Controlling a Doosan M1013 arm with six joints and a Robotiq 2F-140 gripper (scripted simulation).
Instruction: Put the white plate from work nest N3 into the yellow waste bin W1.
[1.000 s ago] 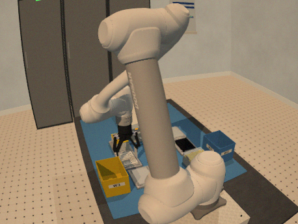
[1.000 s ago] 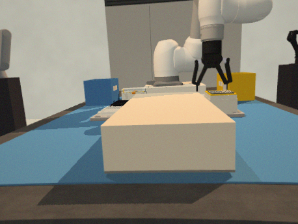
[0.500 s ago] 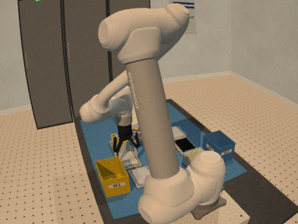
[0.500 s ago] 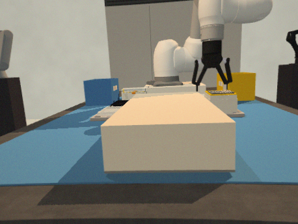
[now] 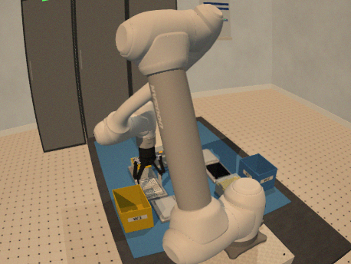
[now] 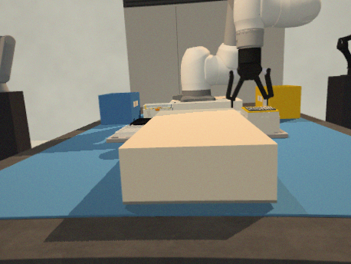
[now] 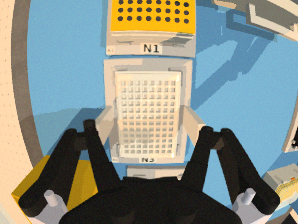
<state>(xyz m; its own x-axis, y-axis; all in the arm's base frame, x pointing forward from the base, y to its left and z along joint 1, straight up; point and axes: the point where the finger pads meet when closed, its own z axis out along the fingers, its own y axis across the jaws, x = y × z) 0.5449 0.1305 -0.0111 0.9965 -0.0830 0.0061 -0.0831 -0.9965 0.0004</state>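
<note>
Now: hand 2 cm above the white plate. The rest, counted from my hand: yellow bin W1: 17 cm behind, 16 cm to the left; then flat tray: 18 cm behind, 3 cm below, 1 cm to the right; then yellow well plate: 15 cm ahead, 2 cm to the right, 1 cm above.
</note>
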